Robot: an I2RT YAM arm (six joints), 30 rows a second.
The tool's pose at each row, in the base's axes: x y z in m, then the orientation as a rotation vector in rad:
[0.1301, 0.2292, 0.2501, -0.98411, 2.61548, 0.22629]
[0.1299, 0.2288, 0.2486, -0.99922, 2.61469, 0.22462]
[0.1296, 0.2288, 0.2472, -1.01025, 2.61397, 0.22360]
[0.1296, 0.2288, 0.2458, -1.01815, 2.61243, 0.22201]
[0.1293, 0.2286, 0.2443, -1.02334, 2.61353, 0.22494]
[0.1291, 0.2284, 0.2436, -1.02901, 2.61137, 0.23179]
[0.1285, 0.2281, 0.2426, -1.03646, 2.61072, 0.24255]
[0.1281, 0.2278, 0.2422, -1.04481, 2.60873, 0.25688]
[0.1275, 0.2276, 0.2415, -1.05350, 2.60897, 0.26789]
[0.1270, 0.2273, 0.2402, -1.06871, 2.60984, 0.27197]
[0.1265, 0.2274, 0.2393, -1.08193, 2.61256, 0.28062]
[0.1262, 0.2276, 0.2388, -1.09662, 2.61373, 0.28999]
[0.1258, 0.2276, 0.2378, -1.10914, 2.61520, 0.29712]
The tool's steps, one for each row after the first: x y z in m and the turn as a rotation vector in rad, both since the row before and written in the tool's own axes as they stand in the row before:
[0.0009, -0.0002, 0.0012, -0.00213, 0.00483, -0.00983]
[0.0007, 0.0002, 0.0012, -0.00167, 0.00340, -0.00718]
[0.0005, 0.0000, 0.0013, -0.00038, 0.00172, -0.00556]
[0.0009, 0.0000, 0.0013, -0.00342, 0.00226, -0.00250]
[0.0005, 0.0000, 0.0006, -0.00536, -0.00115, -0.00336]
[0.0010, 0.0002, 0.0007, -0.00876, 0.00013, -0.00350]
[0.0006, 0.0000, 0.0002, -0.01104, -0.00130, -0.00405]
[0.0008, 0.0002, 0.0005, -0.00945, 0.00144, -0.00389]
[0.0010, 0.0001, 0.0010, -0.00649, 0.00571, -0.00842]
[0.0006, 0.0004, 0.0008, -0.00953, 0.00579, -0.00603]
[0.0002, 0.0003, 0.0005, -0.00997, 0.00496, -0.00732]
[0.0006, 0.0002, 0.0009, -0.00804, 0.00485, -0.00613]

